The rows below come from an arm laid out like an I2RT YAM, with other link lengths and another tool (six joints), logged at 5 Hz.
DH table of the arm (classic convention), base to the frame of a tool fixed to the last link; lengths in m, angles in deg. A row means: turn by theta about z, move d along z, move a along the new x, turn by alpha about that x. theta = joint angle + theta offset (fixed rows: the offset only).
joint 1: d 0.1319, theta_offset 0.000, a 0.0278, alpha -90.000
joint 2: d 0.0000, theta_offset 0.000, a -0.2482, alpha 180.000
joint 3: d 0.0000, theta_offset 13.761, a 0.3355, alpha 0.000
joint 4: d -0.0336, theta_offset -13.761, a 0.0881, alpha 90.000
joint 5: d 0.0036, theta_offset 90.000, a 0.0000, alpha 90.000
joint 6: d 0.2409, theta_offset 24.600, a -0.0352, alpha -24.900
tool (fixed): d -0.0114, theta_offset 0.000, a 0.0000, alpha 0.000
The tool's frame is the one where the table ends.
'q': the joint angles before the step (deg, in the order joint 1, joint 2, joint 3, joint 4, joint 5, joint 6). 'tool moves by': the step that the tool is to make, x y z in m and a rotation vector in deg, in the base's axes. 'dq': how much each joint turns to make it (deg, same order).
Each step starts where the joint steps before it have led.
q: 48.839 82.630 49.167 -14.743 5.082 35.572
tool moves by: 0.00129 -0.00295 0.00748 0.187 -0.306 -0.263
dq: -0.284 -1.201 0.023 -0.874 0.065 -0.087
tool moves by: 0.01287 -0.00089 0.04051 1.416 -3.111 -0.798
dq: -0.655 -2.864 2.316 -1.967 1.093 -0.853
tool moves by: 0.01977 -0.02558 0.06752 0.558 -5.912 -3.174
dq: -1.967 -6.886 2.426 -4.569 3.541 -2.120
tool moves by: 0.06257 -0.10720 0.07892 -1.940 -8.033 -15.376
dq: -9.421 -7.693 3.235 -5.726 8.830 -1.792
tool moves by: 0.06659 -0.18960 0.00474 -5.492 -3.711 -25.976
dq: -17.857 -1.792 -2.580 1.902 10.404 -0.918
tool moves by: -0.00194 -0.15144 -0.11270 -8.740 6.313 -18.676
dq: -13.770 4.961 -12.829 11.714 8.284 -3.409
